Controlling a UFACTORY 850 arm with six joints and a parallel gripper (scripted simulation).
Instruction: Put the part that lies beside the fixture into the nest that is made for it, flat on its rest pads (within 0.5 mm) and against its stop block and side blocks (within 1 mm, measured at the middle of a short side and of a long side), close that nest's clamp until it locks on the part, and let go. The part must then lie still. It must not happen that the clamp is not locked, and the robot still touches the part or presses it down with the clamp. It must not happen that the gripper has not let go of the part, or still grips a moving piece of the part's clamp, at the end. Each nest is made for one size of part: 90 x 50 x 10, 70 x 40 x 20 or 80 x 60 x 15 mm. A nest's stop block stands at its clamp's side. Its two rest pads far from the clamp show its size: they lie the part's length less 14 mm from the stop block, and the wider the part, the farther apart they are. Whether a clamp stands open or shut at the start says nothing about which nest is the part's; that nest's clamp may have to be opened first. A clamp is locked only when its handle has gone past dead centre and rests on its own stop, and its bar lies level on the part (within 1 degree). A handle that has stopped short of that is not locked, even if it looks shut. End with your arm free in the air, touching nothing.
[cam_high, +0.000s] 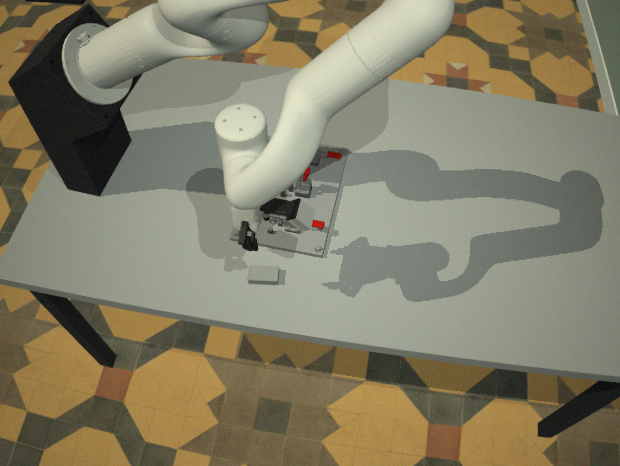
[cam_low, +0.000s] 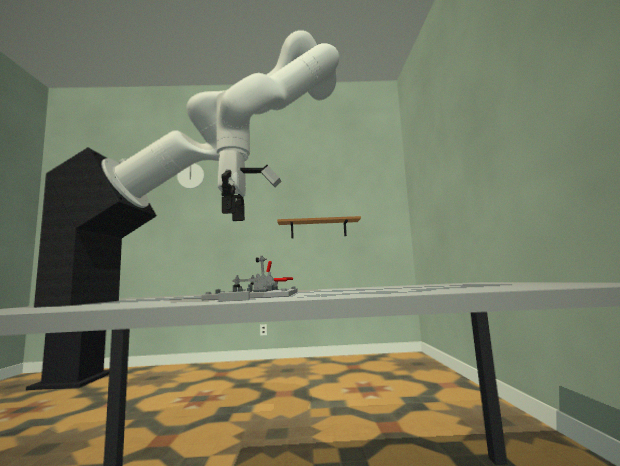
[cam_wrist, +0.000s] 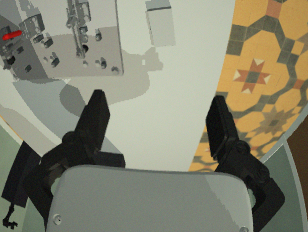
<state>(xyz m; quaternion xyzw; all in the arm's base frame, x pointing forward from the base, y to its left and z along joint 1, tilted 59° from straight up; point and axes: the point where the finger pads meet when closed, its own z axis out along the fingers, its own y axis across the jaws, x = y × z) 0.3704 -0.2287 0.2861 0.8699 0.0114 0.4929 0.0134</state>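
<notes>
Now: the grey block part 200 mm below my hand. Round my hand: grey fixture plate 10 mm ahead, 260 mm to the left, 210 mm below.
</notes>
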